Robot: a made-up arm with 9 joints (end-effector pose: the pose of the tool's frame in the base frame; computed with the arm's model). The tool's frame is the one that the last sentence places. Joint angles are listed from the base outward.
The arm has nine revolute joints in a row. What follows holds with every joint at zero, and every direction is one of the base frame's.
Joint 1 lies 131.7 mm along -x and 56.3 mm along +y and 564 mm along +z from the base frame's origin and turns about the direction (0.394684, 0.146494, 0.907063), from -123.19 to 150.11 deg.
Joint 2 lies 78 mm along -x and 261.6 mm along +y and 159.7 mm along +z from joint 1 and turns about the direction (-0.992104, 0.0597, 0.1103), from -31.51 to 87.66 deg.
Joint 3 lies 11.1 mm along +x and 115.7 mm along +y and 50.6 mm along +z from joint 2 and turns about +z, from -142.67 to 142.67 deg.
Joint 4 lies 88 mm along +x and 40 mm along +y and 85.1 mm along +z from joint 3 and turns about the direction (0.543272, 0.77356, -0.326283), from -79.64 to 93.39 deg.
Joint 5 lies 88.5 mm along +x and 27.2 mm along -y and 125.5 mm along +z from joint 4 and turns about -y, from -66.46 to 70.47 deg.
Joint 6 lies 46.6 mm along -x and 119.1 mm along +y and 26.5 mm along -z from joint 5 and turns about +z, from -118.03 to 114.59 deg.
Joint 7 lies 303.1 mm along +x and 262.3 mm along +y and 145.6 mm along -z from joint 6 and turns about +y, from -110.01 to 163.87 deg.
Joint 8 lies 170.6 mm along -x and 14.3 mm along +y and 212.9 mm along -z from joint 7 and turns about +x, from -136.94 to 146.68 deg.
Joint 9 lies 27.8 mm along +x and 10.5 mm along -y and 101.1 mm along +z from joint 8 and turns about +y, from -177.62 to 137.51 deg.
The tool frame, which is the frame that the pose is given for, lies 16.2 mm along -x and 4 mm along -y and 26.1 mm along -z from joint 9; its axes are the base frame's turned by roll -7.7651, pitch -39.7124 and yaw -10.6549 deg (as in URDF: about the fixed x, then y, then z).
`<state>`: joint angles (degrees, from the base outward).
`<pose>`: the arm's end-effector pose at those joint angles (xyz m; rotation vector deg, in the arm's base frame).
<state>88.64 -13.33 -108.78 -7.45 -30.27 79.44 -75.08 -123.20 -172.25</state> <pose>-0.2416 0.6903 1.1230 -20.69 133.95 -54.53</pose>
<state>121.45 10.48 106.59 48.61 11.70 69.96 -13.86 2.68 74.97</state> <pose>-0.0013 -0.5661 0.7260 12.95 30.79 -89.81</pose>
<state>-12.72 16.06 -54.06 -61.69 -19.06 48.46 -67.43 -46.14 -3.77</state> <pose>0.2883 0.3213 0.2788 -95.04 -105.39 41.64</pose>
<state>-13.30 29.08 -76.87 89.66 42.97 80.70 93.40 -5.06 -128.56</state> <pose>0.2368 0.3983 0.9747 -25.85 -106.64 -49.54</pose>
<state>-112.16 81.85 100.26 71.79 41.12 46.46 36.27 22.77 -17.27</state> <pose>0.2833 0.2802 0.1253 2.29 80.49 -66.13</pose>
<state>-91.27 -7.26 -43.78 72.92 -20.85 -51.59 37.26 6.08 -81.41</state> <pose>0.3321 -0.0991 0.6791 10.02 -25.15 169.81</pose>
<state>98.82 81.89 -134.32 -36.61 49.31 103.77 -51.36 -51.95 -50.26</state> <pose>0.1974 -0.0881 0.8204 29.72 93.58 -79.68</pose>
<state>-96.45 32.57 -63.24 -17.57 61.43 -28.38 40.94 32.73 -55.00</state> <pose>0.4013 -0.0872 1.0339 113.15 93.16 1.33</pose>
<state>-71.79 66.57 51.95 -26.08 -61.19 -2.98 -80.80 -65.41 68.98</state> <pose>-0.2116 0.1758 0.0775 -151.57 28.61 6.70</pose>
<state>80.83 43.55 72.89 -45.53 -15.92 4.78 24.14 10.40 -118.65</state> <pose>-0.7366 -0.1652 0.6302 -161.14 31.63 -65.32</pose>
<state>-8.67 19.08 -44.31 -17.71 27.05 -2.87 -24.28 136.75 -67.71</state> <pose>0.5481 0.2232 0.7569 107.53 -111.37 -46.83</pose>
